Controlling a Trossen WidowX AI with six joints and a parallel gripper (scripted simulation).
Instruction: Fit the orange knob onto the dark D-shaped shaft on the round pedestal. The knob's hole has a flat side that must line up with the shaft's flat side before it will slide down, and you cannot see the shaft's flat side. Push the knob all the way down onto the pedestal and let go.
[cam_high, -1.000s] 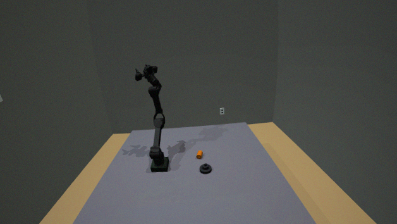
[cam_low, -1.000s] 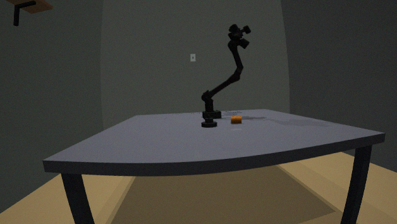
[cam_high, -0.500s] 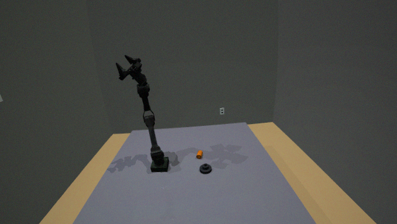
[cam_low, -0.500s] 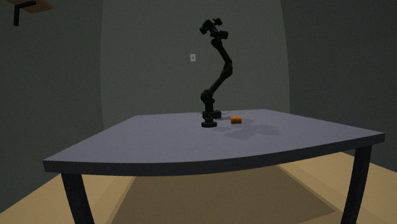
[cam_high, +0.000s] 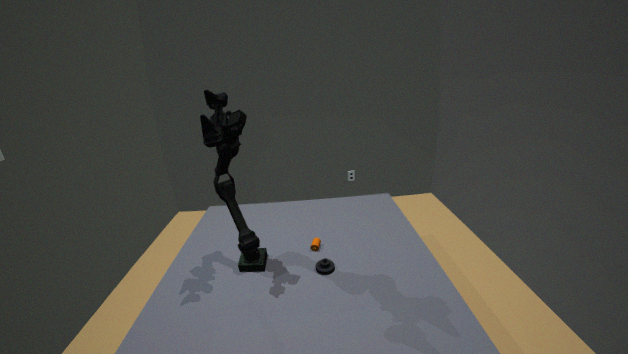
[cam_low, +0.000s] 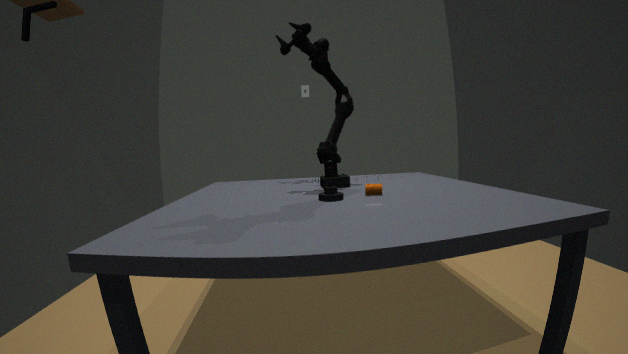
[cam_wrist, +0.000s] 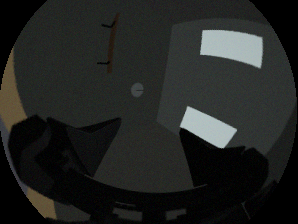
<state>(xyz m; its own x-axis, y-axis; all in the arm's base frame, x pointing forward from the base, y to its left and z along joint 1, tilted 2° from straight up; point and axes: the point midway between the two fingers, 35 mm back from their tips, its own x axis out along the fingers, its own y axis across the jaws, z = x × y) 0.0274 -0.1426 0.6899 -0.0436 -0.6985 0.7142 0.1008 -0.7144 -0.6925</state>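
Right now the orange knob is 73 cm below my gripper tip, 33 cm to the left of it and 26 cm ahead of it. The rest, counted from my gripper tip: dark round pedestal (72 cm below, 31 cm ahead, 17 cm to the left).
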